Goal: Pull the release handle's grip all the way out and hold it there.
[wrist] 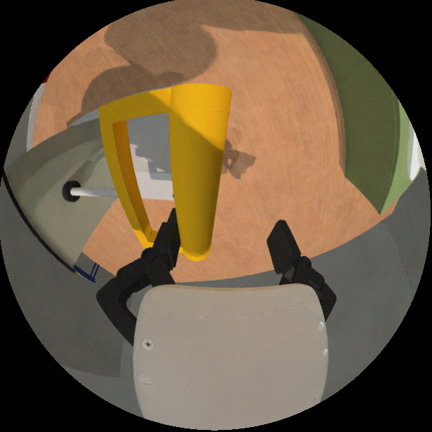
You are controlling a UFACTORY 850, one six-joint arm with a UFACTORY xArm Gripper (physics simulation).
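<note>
The release handle (117,165) is a yellow loop in the wrist view, left of centre. Its thick, rounded grip (199,165) runs from top to bottom on the loop's right side. A white rod (95,192) runs from the black collar on the beige housing (45,185) towards the loop. My gripper (229,225) is open, with nothing clamped. The left finger overlaps the loop's lower end, close beside the grip's left side. The right finger stands well apart to the right of the grip. The left finger hides part of the loop's lower end; contact cannot be told.
A wooden table top (280,125) lies below, with dark shadows at the upper left. A large green object (370,110) stands along the right side. A white-grey block (155,187) shows through the loop. A small blue piece (85,274) is at the housing's lower edge.
</note>
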